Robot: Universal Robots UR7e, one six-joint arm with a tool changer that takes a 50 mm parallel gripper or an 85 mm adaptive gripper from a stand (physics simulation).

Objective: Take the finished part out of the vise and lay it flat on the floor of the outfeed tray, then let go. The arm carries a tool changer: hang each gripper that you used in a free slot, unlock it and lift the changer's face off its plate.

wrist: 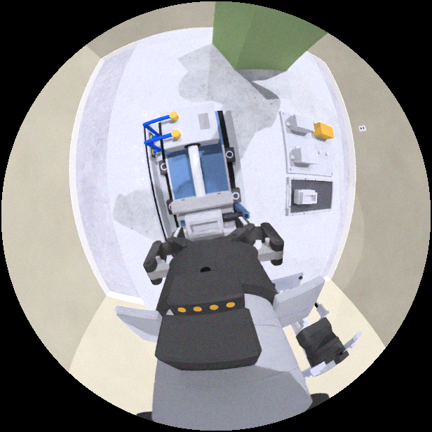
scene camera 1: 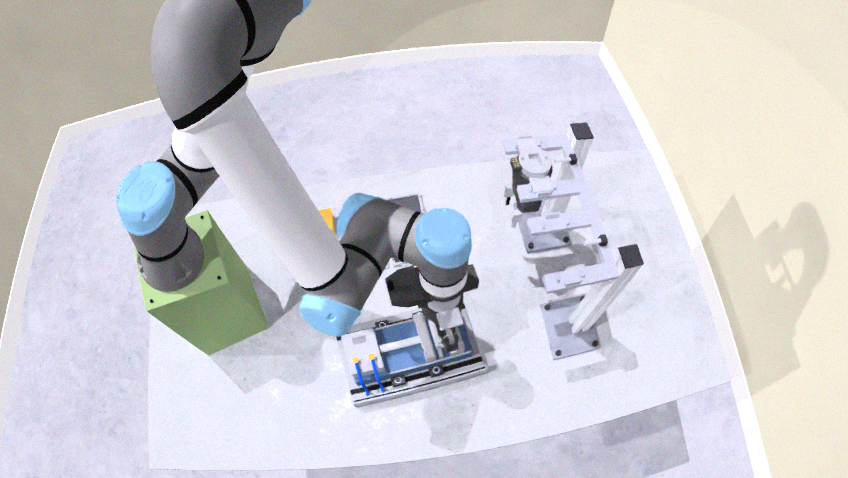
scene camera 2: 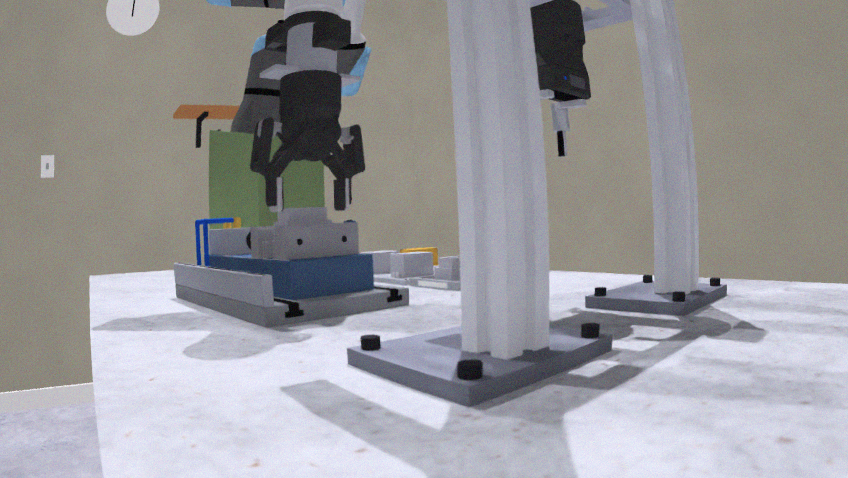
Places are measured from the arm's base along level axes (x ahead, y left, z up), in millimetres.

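Pixels of known places: hand, its tool point: (scene camera 2: pixel 311 65); arm's base, origin of its link: (scene camera 1: pixel 171 258).
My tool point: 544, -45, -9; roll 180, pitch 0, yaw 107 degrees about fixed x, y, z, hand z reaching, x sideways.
For each thing: its top centre in the pictures, then the offset to it from my tool point, as dx, dy, dz. "*": a spot on its surface instead.
- finished part, centre of its top: (scene camera 2: pixel 302 208) (scene camera 1: pixel 440 329) +0, -11, -174
- vise, centre of its top: (scene camera 2: pixel 271 223) (scene camera 1: pixel 407 342) -68, -35, -190
- outfeed tray, a spot on its surface: (scene camera 1: pixel 409 203) * -78, +354, -283
- orange block, centre of its top: (scene camera 2: pixel 418 248) (scene camera 1: pixel 325 219) -282, +285, -246
The finished part (scene camera 2: pixel 302 214) (wrist: pixel 204 226), light grey with a rectangular pocket, sits in the vise (scene camera 1: pixel 408 363) (scene camera 2: pixel 332 276) (wrist: pixel 183 176), beside its grey jaw; in scene camera 1 the gripper largely hides it. My adaptive gripper (scene camera 1: pixel 451 340) (scene camera 2: pixel 308 200) (wrist: pixel 209 231) is open above the part, fingers pointing down, one on each side, tips near the height of its top. The outfeed tray (wrist: pixel 324 204) (scene camera 1: pixel 409 203) has a dark floor and holds another light part (wrist: pixel 305 197). The gripper stand (scene camera 1: pixel 606 299) (scene camera 2: pixel 501 178) holds the parallel gripper (scene camera 1: pixel 526 187) (scene camera 2: pixel 561 56) (wrist: pixel 321 342).
A plate (wrist: pixel 311 167) with grey blocks and an orange block (wrist: pixel 324 130) (scene camera 1: pixel 326 220) lies beside the tray. Blue hoses (scene camera 1: pixel 377 377) (scene camera 2: pixel 201 243) (wrist: pixel 159 121) rise at the vise's far end from the gripper. The green pedestal (scene camera 1: pixel 207 326) (scene camera 2: pixel 230 178) (wrist: pixel 265 40) stands beyond the vise.
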